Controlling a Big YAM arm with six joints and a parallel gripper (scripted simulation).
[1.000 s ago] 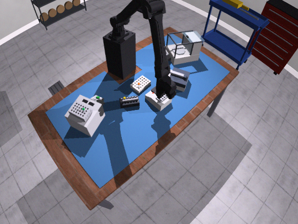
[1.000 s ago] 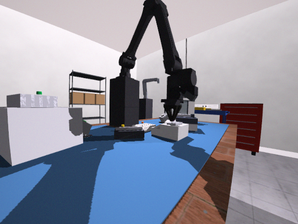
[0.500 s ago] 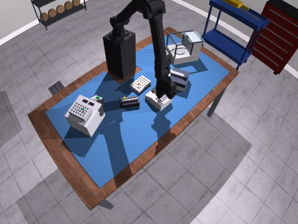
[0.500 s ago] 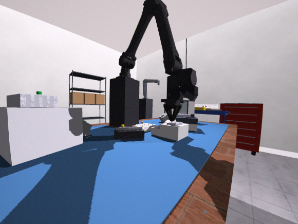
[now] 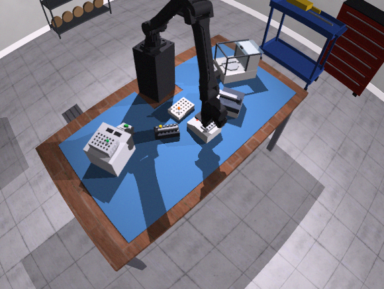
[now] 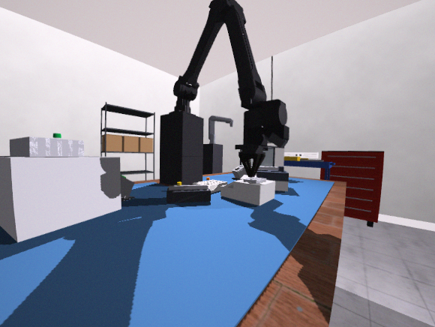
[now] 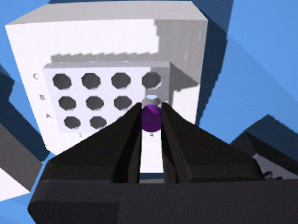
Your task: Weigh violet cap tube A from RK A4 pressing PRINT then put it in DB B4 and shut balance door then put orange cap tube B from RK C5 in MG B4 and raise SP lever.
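Now: the violet-capped tube 20 mm below my hand. Round my hand: magnet block MG 150 mm behind, 130 mm to the right, 60 mm below; then tube rack RK 210 mm behind, 70 mm below, 30 mm to the left; then dry block 50 mm below, 30 mm to the left, 30 mm behind.
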